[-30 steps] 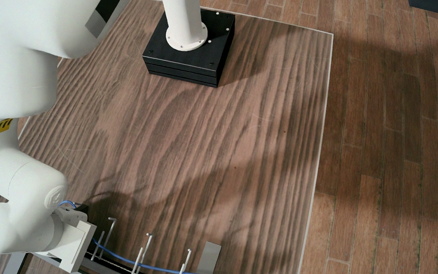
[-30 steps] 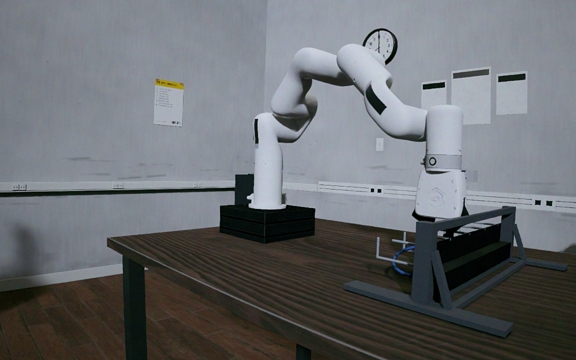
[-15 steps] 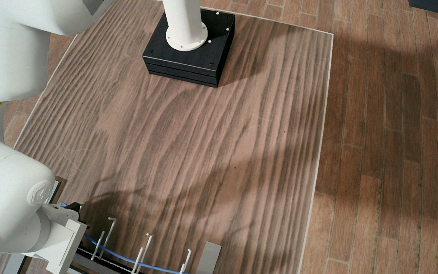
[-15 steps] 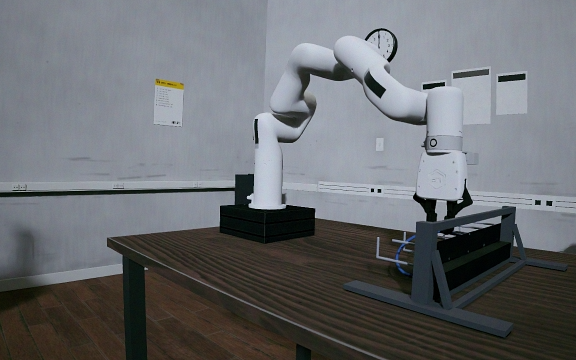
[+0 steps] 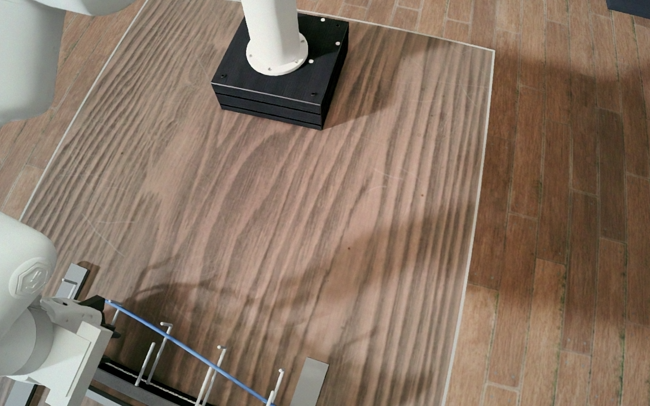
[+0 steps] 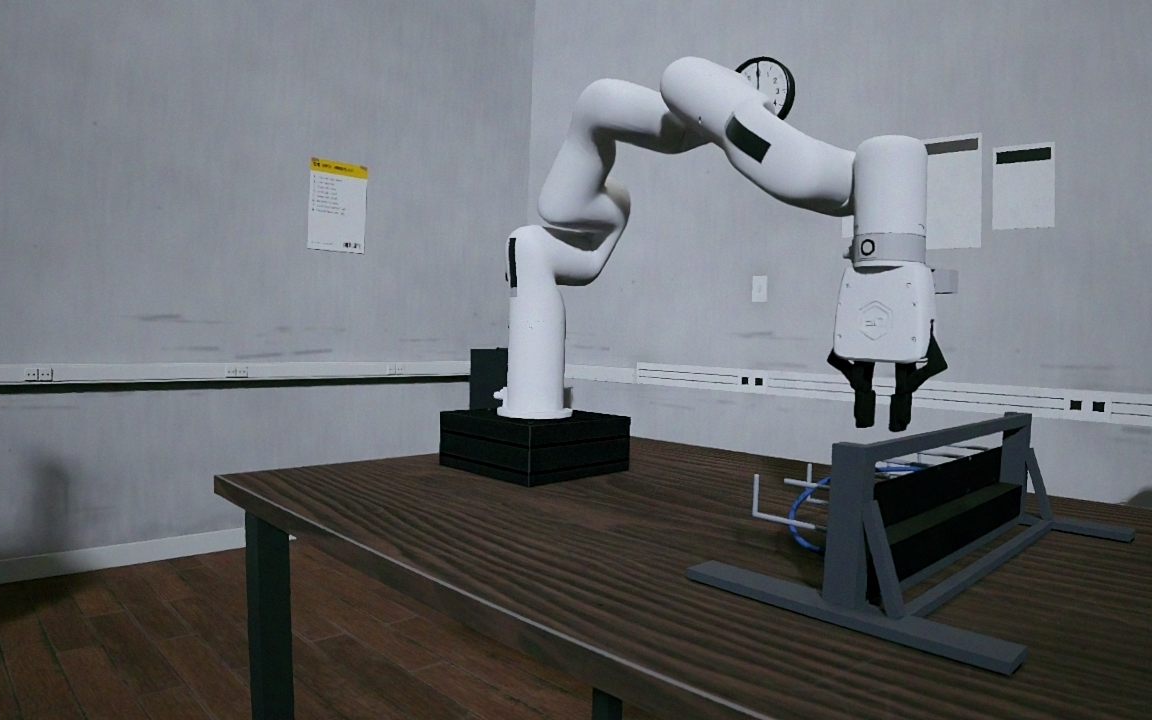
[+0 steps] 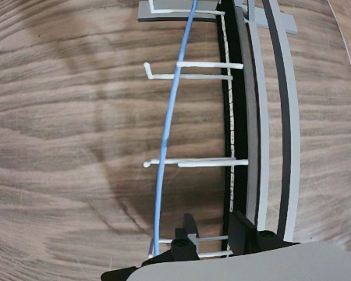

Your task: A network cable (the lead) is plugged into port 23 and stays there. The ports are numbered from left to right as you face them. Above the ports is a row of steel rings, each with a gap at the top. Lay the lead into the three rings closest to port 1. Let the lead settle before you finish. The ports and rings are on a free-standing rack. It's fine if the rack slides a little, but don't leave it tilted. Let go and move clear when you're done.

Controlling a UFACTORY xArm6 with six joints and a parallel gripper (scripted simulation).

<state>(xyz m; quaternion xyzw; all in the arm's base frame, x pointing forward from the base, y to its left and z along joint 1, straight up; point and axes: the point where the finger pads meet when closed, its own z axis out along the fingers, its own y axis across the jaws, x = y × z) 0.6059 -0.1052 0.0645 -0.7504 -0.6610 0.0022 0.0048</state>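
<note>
The grey rack lies 7 cm ahead of my hand, 4 cm to the left of it and 9 cm below it. From my hand the other things lie so: short blue piece (1 cm behind, 13 cm to the right, 12 cm below).
</note>
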